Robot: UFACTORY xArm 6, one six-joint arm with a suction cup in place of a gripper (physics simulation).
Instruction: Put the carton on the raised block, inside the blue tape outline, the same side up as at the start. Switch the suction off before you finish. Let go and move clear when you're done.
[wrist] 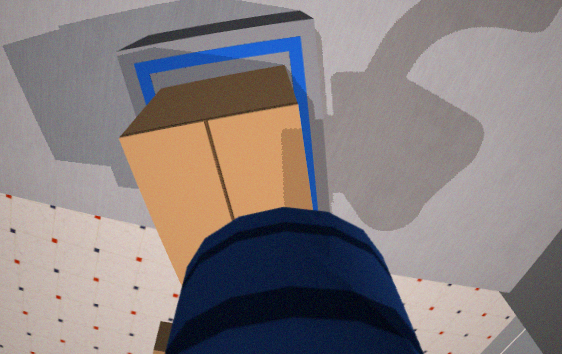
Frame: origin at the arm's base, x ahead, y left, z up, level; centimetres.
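Seen in the pictures: end effector, tool point: (286, 292).
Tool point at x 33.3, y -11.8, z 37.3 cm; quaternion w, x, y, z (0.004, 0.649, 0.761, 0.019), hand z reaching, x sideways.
Note:
Offsets run from my tool point to a thing's middle. "pt": to the spot under its first point. Level surfaces: height alone.
The tan carton {dx +12.9, dy -1.1, dz -25.4 cm} (250, 155) stands on the raised grey block {dx +12.2, dy -1.6, dz -37.9 cm} (220, 41) in the wrist view, its seamed face up and a brown side facing the back. The blue tape outline {pt dx +1.5, dy -1.0, dz -31.8 cm} (250, 51) shows behind it, along its right side and at the back left corner. At the back, the carton's lower edge lies within the tape; its near end and most of the left tape are hidden. My gripper, a dark blue suction cup (287, 260), is in the lower middle, in front of part of the carton. It is clear of the carton and holds nothing.
A pale surface with red and dark dots (75, 280) lies at the lower left and lower right. A small brown object (162, 336) shows partly beside the cup at the bottom. A broad arm shadow falls on the grey surface {dz -43.9 cm} (520, 150) right of the block. A dark area is at the right edge.

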